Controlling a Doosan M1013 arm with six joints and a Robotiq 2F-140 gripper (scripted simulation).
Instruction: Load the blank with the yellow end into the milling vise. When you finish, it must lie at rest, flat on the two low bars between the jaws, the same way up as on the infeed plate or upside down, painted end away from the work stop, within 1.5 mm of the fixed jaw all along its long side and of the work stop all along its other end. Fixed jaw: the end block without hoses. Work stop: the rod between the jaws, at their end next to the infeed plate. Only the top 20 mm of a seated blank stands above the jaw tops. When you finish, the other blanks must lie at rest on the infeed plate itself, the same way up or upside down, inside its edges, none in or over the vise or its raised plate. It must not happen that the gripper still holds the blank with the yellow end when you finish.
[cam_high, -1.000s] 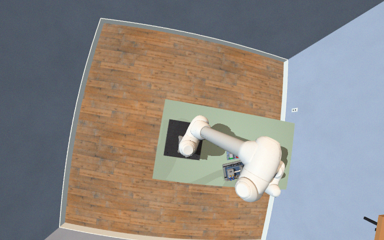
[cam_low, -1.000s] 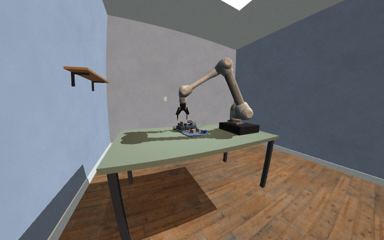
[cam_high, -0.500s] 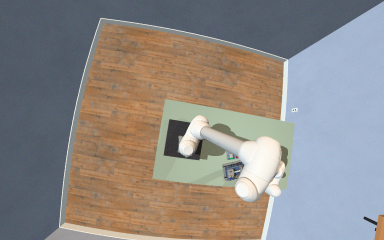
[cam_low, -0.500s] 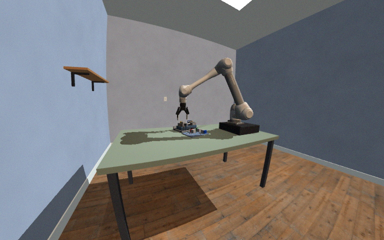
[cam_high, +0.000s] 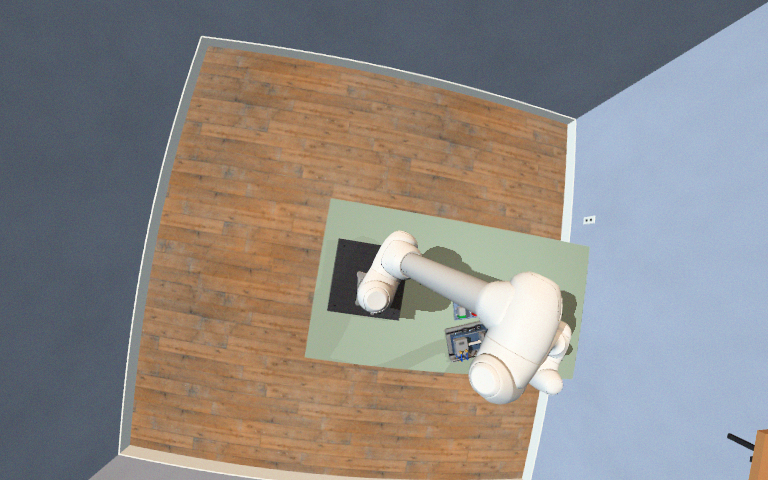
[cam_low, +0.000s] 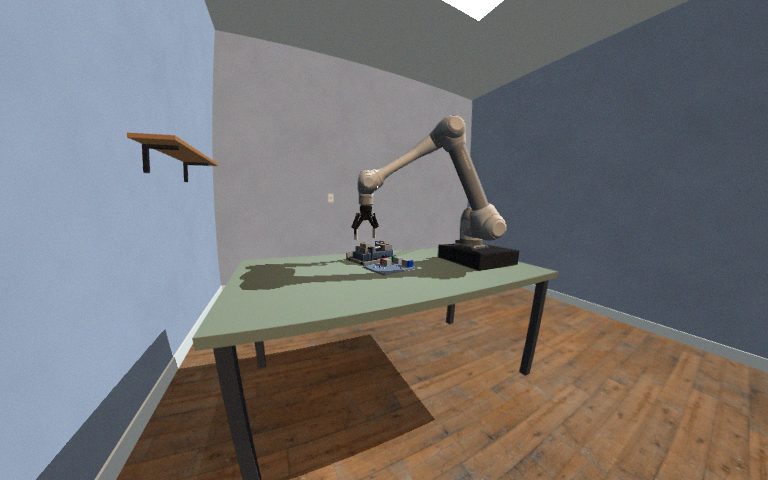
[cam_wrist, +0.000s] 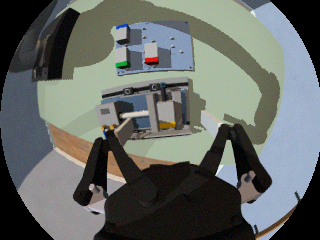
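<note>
The blank with yellow end lies 60 mm below my hand. Also, from my hand: red-ended blank 60 mm behind, 160 mm to the left, 130 mm below; then green-ended blank 150 mm behind, 150 mm to the left, 130 mm below; then blue infeed plate 60 mm behind, 210 mm to the left, 150 mm below.
</note>
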